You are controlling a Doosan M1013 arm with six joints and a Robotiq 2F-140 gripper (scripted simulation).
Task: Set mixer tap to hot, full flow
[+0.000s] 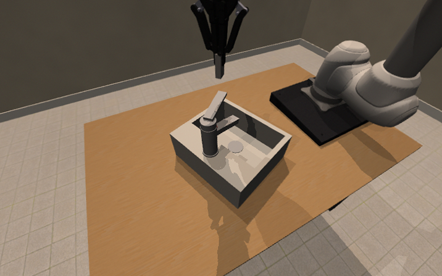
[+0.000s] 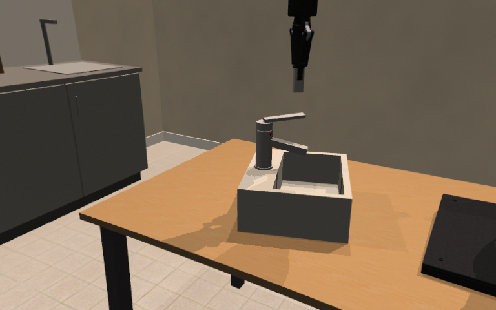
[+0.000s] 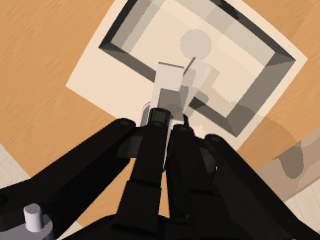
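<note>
Right now the flat lever is 11 cm below my hand, 3 cm to the left of it and 3 cm ahead of it. Round my hand: grey mixer tap (15 cm below, 5 cm to the left, 4 cm ahead); then square sink basin (34 cm below, 4 cm behind, 2 cm to the left).
</note>
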